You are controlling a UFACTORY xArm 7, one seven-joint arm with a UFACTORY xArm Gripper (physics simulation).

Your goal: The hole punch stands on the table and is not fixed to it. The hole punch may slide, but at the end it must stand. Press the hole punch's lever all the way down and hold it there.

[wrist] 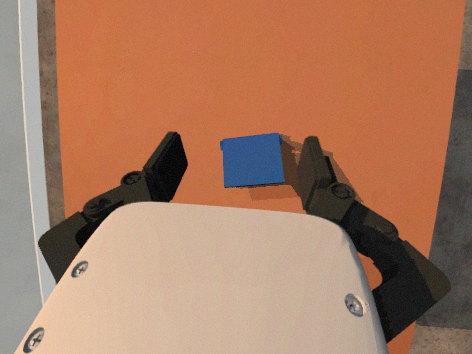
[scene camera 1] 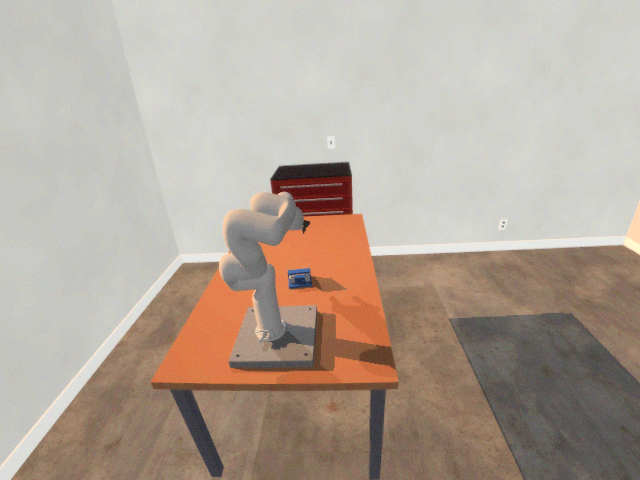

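Seen in the pictures: gripper, fingertip midpoint: (wrist: 240,150) (scene camera 1: 294,231); arm's base, origin of the base link: (scene camera 1: 271,330).
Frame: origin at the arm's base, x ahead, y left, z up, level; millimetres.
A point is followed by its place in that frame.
The blue hole punch (scene camera 1: 299,279) {z -24, x 410, y -32 mm} (wrist: 253,161) {z 34, x 403, y -39 mm} stands upright on the orange table, a little beyond the robot's base plate. In the wrist view its flat blue top shows between the two fingers but far below them; how far the lever is tilted is hard to tell. My gripper (scene camera 1: 306,226) (wrist: 240,150) {z 251, x 416, y -34 mm} is open and empty. It hangs high above the table, clear of the hole punch, and touches nothing.
The orange table (scene camera 1: 336,242) {z -36, x 863, y -182 mm} (wrist: 250,65) {z -36, x 603, y 0 mm} carries the grey base plate (scene camera 1: 299,351) {z -1, x -104, y -140 mm} at its near end. A red drawer cabinet (scene camera 1: 315,192) stands past the table's far end. A dark mat (scene camera 1: 537,372) lies on the floor to the right.
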